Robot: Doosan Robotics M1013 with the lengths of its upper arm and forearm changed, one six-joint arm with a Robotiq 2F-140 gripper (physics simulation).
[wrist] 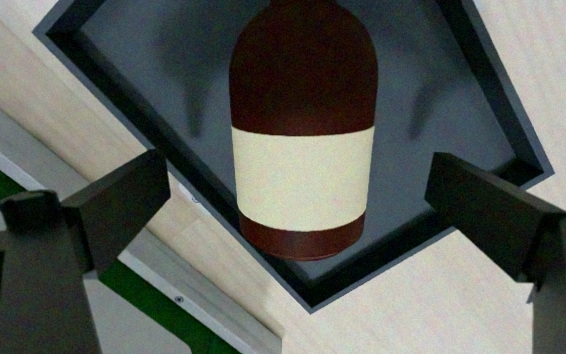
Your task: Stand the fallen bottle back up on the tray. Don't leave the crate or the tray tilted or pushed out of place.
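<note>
A dark brown bottle [302,175] with a cream label lies on its side in the dark grey tray [532,135]. Its base points toward the tray's near corner, at the lower middle of the wrist view, and its neck runs off the top edge. My gripper [298,175] is open. One fingertip stands to the left of the bottle and the other to the right, with a gap on both sides, and nothing is held. The far part of the tray is out of view.
A crate [210,305] with a light grey rim and green inside shows at the lower left, close beside the tray's left wall, with a strip of pale wood table between them. A small light fitting [189,193] sits at the tray's left outer wall.
</note>
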